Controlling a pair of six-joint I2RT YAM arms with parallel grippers.
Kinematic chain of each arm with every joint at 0, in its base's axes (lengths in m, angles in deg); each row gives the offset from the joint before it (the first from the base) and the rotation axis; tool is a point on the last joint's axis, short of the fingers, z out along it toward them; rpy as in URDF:
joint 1: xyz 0 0 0.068 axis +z
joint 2: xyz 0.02 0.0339 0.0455 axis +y
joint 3: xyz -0.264 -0.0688 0 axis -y
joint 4: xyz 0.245 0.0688 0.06 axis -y
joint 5: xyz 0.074 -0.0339 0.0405 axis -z
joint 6: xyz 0.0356 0 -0.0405 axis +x
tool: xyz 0 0 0 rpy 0 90 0
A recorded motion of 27 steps. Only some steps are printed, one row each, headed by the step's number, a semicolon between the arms.
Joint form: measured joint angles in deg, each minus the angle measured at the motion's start. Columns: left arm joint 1, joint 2, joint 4, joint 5, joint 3, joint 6; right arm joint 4, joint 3, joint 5, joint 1, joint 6, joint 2.
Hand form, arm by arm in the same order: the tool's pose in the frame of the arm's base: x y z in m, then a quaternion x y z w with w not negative. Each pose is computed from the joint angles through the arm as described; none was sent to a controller.
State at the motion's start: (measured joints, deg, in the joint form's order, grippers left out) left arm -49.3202 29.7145 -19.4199 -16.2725 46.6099 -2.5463; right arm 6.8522 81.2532 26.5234 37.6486 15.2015 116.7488
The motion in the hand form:
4: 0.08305 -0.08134 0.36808 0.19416 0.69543 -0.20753 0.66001; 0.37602 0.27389 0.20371 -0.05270 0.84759 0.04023 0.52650
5: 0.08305 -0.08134 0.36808 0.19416 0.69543 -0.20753 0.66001; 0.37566 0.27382 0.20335 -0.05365 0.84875 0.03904 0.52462
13: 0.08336 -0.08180 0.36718 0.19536 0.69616 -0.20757 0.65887; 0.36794 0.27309 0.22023 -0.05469 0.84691 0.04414 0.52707
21: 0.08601 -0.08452 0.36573 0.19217 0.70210 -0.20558 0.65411; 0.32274 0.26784 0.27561 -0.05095 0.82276 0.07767 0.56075
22: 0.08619 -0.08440 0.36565 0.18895 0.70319 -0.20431 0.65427; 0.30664 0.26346 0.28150 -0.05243 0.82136 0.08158 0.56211
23: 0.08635 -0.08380 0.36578 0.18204 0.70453 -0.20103 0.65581; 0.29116 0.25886 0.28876 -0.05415 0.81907 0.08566 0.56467
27: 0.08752 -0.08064 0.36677 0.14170 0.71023 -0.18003 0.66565; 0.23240 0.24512 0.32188 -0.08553 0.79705 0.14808 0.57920
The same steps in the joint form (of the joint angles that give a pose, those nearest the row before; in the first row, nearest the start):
4: 0.00 0.00 0.00 0.02 -0.02 -0.02; -1.09 0.00 0.22 0.39 0.00 -0.04
5: 0.00 0.00 0.00 0.02 -0.02 -0.02; -1.42 0.00 0.22 0.41 0.00 -0.07
13: 0.00 0.04 0.02 0.13 -0.18 -0.02; -3.63 -0.02 0.24 0.94 0.22 -2.73
21: 0.00 0.92 0.04 -0.26 -0.17 -0.61; -5.07 -4.81 1.81 4.35 1.11 -14.45
22: 0.00 0.94 0.02 -0.64 -0.18 -0.81; -5.53 -7.65 2.45 5.46 1.53 -17.90
23: 0.00 0.90 0.04 -1.48 -0.17 -1.09; -6.25 -10.01 3.10 6.58 1.81 -21.33
27: -0.02 0.77 0.42 -6.62 -0.17 -2.49; -7.43 -16.85 1.03 11.67 1.95 -34.16

